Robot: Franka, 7 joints.
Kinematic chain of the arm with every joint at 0, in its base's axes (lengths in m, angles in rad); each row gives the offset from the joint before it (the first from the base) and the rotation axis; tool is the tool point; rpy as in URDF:
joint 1: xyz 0 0 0.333 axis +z
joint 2: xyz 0 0 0 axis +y
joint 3: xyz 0 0 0.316 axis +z
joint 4: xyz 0.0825 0 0 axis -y
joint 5: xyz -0.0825 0 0.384 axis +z
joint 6: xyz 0 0 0 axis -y
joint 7: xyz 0.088 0 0 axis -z
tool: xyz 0 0 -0.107 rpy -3.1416 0 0
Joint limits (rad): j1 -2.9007..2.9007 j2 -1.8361..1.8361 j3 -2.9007..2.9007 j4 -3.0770..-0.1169 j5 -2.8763..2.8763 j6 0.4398..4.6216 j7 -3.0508..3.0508
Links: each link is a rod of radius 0.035 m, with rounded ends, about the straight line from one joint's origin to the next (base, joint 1, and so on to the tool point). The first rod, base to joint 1, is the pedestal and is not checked.
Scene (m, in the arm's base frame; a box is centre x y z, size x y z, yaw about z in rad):
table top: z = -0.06
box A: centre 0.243 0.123 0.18 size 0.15 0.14 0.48 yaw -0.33
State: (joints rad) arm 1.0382 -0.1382 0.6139 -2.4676 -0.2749 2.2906 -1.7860
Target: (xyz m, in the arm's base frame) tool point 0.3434 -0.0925 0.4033
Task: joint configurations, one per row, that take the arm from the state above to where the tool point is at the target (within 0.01 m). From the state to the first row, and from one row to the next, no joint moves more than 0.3 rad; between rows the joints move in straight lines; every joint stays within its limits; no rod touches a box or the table.
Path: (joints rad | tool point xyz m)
1: 0.9876 -0.0666 0.4450 -2.2268 -0.1331 2.2786 -1.8792 | 0.0740 0.5218 0.4099
2: 0.9371 0.0050 0.2761 -1.9861 0.0087 2.2665 -1.9724 | 0.2037 0.5453 0.4883
3: 0.8865 0.0766 0.1072 -1.7453 0.1506 2.2545 -2.0656 | 0.3386 0.5237 0.5666
4: 0.8359 0.1482 -0.0617 -1.5045 0.2924 2.2425 -2.1588 | 0.4569 0.4630 0.6455
5: 0.7854 0.2198 -0.2306 -1.2638 0.4342 2.2304 -2.2520 | 0.5415 0.3780 0.7257
6: 0.6398 0.0649 -0.2354 -1.5399 0.2651 2.1736 -2.1588 | 0.5645 0.2584 0.6719
7: 0.4942 -0.0900 -0.2402 -1.8160 0.0960 2.1167 -2.0656 | 0.5508 0.1419 0.6106
8: 0.3486 -0.2449 -0.2450 -2.0921 -0.0731 2.0599 -1.9724 | 0.5042 0.0396 0.5441
9: 0.2030 -0.3998 -0.2497 -2.3683 -0.2422 2.0030 -1.8792 | 0.4320 -0.0402 0.4744
10: 0.0575 -0.5547 -0.2545 -2.6444 -0.4113 1.9462 -1.7860 | 0.3434 -0.0925 0.4033

